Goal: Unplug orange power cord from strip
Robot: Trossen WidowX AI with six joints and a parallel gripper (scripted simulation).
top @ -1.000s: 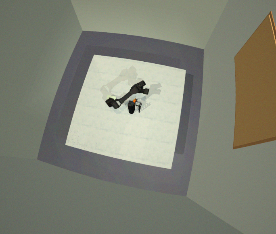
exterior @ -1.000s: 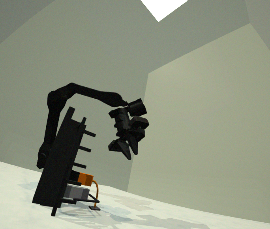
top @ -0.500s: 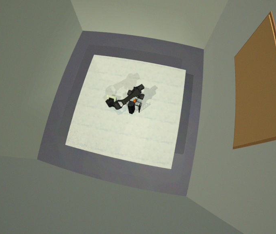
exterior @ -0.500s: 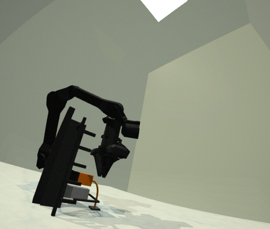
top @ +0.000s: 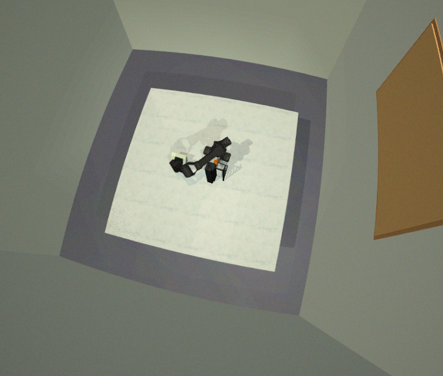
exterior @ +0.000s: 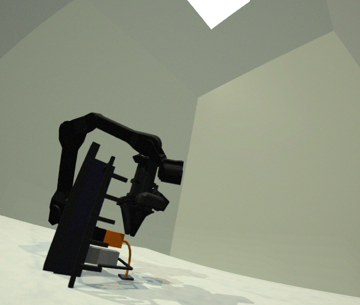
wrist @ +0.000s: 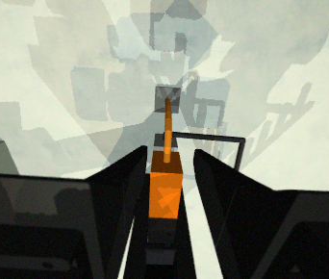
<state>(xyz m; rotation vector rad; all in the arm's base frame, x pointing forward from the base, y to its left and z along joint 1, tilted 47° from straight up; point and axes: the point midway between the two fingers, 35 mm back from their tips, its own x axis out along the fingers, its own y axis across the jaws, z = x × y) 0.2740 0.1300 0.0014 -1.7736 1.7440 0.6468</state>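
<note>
Right now my gripper tip is 60 mm to the left of the orange plug and 10 mm above it. From my gripper tip the other things lie so: dark pad (100 mm below, 20 mm to the left).
</note>
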